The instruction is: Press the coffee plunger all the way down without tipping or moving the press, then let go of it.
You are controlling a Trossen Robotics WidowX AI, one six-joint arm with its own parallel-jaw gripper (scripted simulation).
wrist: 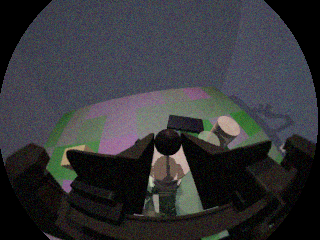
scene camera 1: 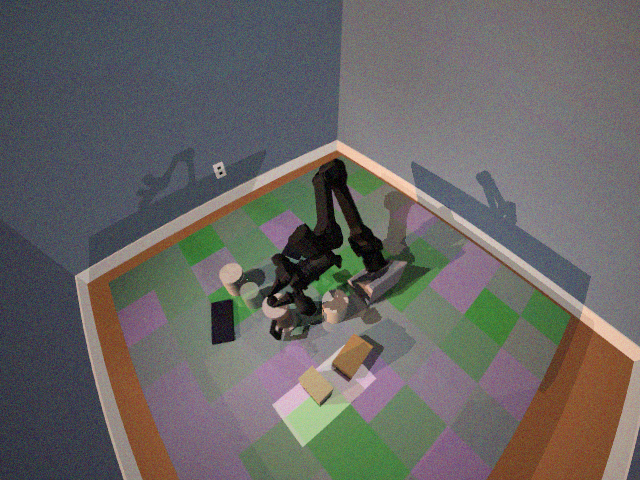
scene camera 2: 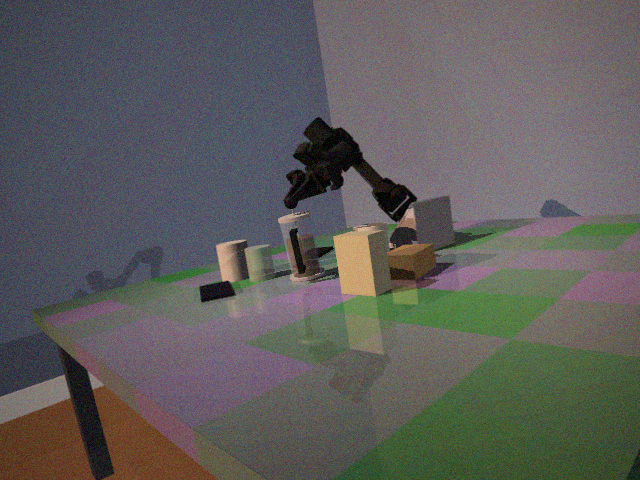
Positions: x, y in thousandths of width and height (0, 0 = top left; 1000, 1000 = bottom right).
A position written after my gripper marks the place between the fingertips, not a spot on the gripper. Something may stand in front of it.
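My gripper is visible at (scene camera 2: 451, 420), (wrist: 523, 569) and (scene camera 1: 423, 628). The coffee press appears at (scene camera 2: 465, 480), (scene camera 1: 443, 666) and (wrist: 530, 690). A brown box is at (scene camera 2: 640, 547) and (scene camera 1: 546, 749); the wrist view misses the brown box, hidden by my gripper. Also visible: a flat black block (scene camera 1: 346, 651) and a tall box (scene camera 2: 566, 541).
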